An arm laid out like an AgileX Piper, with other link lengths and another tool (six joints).
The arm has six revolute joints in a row. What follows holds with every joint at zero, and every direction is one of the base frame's.
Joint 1 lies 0.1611 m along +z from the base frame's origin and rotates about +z.
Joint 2 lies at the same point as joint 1 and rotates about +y.
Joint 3 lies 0.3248 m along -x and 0.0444 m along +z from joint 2 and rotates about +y.
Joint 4 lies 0.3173 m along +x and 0.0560 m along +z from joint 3 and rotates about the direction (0.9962, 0, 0.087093).
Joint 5 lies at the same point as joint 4 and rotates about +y.
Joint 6 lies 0.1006 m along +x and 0.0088 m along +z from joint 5 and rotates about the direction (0.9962, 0, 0.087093).
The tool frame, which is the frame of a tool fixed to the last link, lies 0.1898 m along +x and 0.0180 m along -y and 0.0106 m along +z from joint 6; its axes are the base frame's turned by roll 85.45, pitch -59.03 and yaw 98.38 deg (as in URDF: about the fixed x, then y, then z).
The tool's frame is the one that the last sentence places.
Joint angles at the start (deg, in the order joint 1, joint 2, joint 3, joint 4, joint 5, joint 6):
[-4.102 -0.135 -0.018 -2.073 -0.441 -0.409]
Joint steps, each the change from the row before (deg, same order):
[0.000 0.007 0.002 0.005 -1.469 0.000]
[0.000 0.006 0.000 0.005 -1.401 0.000]
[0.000 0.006 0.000 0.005 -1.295 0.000]
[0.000 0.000 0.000 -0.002 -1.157 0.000]
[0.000 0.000 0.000 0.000 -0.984 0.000]
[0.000 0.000 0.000 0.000 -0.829 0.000]
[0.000 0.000 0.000 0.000 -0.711 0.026]
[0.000 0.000 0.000 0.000 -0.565 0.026]
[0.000 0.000 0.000 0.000 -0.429 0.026]
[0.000 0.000 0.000 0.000 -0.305 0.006]
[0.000 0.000 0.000 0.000 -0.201 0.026]
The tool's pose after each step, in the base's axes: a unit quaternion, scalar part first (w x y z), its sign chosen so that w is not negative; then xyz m. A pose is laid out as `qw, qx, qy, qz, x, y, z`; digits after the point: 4 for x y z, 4 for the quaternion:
0.2092, 0.6513, 0.1982, 0.7020, 0.2797, -0.0380, 0.2921
0.2118, 0.6424, 0.1965, 0.7098, 0.2789, -0.0377, 0.2992
0.2142, 0.6342, 0.1950, 0.7169, 0.2780, -0.0374, 0.3057
0.2164, 0.6267, 0.1936, 0.7231, 0.2771, -0.0371, 0.3115
0.2182, 0.6203, 0.1924, 0.7284, 0.2763, -0.0369, 0.3164
0.2198, 0.6149, 0.1913, 0.7328, 0.2755, -0.0367, 0.3205
0.2209, 0.6102, 0.1903, 0.7366, 0.2747, -0.0365, 0.3240
0.2217, 0.6065, 0.1895, 0.7397, 0.2741, -0.0363, 0.3268
0.2224, 0.6037, 0.1888, 0.7420, 0.2736, -0.0362, 0.3289
0.2229, 0.6016, 0.1884, 0.7436, 0.2733, -0.0361, 0.3304
0.2231, 0.6003, 0.1880, 0.7447, 0.2730, -0.0361, 0.3314

